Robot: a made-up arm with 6 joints. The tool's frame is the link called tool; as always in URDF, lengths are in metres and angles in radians.
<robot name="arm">
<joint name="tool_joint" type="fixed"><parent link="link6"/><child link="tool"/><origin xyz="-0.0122 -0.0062 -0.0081" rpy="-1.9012 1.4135 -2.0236"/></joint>
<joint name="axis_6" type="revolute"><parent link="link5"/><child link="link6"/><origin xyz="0.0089 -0.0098 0.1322" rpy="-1.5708 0 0"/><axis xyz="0 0 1"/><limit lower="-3.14" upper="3.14" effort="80" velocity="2.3"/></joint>
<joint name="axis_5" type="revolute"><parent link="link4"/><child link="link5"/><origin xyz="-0.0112 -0.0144 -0.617" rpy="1.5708 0 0"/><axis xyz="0 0 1"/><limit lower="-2.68" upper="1.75" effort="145" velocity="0.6"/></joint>
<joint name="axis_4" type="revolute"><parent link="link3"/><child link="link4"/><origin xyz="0.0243 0.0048 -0.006" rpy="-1.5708 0 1.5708"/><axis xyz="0 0 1"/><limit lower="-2.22" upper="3.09" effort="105" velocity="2.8"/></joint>
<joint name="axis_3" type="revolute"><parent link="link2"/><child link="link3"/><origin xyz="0.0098 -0.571 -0.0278" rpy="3.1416 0 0"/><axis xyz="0 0 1"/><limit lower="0.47" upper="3.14" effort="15" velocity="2.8"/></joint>
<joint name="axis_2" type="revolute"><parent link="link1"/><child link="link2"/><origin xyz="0.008 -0.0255 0.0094" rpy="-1.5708 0 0"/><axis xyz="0 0 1"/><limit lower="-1.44" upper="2.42" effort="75" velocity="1.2"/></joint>
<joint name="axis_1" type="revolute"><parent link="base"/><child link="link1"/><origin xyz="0.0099 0.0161 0.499"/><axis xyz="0 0 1"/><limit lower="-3.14" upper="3.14" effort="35" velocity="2.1"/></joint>
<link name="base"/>
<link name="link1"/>
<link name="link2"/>
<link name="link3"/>
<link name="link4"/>
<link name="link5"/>
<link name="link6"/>
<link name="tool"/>
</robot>
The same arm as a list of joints. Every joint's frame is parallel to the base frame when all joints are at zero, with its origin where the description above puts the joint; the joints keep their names.
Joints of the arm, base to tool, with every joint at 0 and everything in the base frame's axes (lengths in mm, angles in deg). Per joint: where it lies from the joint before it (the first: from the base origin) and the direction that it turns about. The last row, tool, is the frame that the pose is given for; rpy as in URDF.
axis_1: axis +z xyz 9.9 16.1 499
axis_2: axis +y xyz 8 -25.5 9.4
axis_3: axis -y xyz 9.8 -27.8 571
axis_4: axis -x xyz 24.3 6 4.8
axis_5: axis -y xyz 617 -14.4 -11.2
axis_6: axis -x xyz 9.8 -132.2 8.9
tool: xyz 8.1 -6.2 -12.2 rpy 6.73 3.93 -8.12
Joint limits (deg, base to tool): -179.91..179.91 -82.51..138.66 26.93..179.91 -127.2..177.04 -153.55..100.27 -179.91..179.91

